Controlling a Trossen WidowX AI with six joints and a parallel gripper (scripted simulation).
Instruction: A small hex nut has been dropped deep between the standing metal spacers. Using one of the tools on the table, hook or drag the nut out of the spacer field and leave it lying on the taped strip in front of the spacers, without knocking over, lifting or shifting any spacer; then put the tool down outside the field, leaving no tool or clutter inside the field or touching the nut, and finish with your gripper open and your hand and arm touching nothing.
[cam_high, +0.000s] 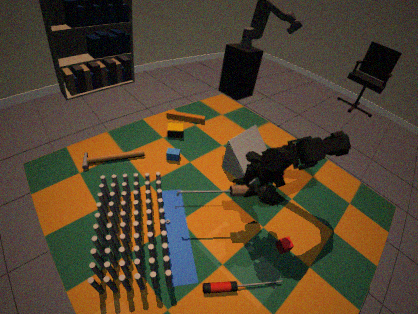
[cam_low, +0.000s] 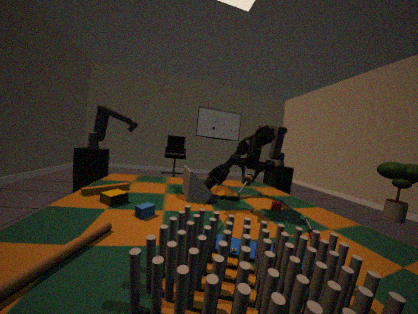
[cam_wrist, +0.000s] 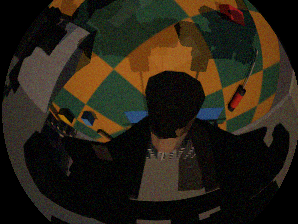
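My gripper tip is 8 cm short of the thin hook tool and 6 cm to the left of it. From my gripper tip the other things lie so: blue taped strip (20 cm ahead, 15 cm below, 8 cm to the right); then red cube (21 cm to the left, 13 cm below, 4 cm behind); then blue cube (39 cm to the right, 13 cm below, 2 cm behind).
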